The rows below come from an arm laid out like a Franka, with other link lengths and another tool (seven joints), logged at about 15 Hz.
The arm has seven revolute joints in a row. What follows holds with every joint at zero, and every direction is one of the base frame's.
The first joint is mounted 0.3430 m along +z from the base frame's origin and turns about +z.
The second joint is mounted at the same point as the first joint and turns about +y.
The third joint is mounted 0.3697 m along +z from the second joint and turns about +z.
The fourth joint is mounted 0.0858 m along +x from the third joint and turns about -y.
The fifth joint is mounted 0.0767 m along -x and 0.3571 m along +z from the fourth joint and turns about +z.
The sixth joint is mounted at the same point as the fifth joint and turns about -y.
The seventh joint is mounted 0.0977 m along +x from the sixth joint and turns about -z.
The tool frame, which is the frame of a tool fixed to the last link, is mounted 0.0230 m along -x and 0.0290 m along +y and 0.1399 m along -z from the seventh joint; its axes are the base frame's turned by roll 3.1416, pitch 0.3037 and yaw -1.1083 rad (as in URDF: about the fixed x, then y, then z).
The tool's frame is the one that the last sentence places.
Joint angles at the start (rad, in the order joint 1, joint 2, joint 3, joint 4, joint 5, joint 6, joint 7):
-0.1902 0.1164 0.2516 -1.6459 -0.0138 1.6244 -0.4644
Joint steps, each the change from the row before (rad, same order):
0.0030 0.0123 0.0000 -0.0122 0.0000 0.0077 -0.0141
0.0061 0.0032 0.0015 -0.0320 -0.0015 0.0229 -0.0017
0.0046 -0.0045 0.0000 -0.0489 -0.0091 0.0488 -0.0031
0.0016 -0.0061 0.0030 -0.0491 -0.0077 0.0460 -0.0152
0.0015 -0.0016 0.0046 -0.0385 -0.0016 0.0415 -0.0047
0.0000 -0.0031 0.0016 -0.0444 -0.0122 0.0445 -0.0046
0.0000 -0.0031 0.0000 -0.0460 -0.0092 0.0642 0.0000
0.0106 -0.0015 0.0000 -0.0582 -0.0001 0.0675 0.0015
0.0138 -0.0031 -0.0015 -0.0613 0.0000 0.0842 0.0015
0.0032 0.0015 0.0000 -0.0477 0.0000 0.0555 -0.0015
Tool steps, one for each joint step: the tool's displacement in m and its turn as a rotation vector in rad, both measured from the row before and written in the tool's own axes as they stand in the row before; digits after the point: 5 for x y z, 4 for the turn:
0.00534 -0.00227 0.00953 -0.0125 -0.0148 -0.0144
0.00280 -0.00368 0.01357 -0.0111 -0.0090 -0.0069
0.00419 -0.00176 0.01522 -0.0088 0.0097 -0.0072
0.00268 -0.00068 0.01512 -0.0123 0.0077 -0.0193
0.00214 -0.00285 0.01299 -0.0028 0.0051 -0.0120
0.00344 0.00072 0.01445 -0.0111 0.0096 -0.0077
0.00470 -0.00037 0.01337 0.0030 0.0226 -0.0059
0.00043 -0.00471 0.02034 0.0019 0.0095 -0.0131
-0.00033 -0.00553 0.01971 0.0094 0.0220 -0.0172
0.00051 -0.00018 0.01747 0.0025 0.0045 -0.0082

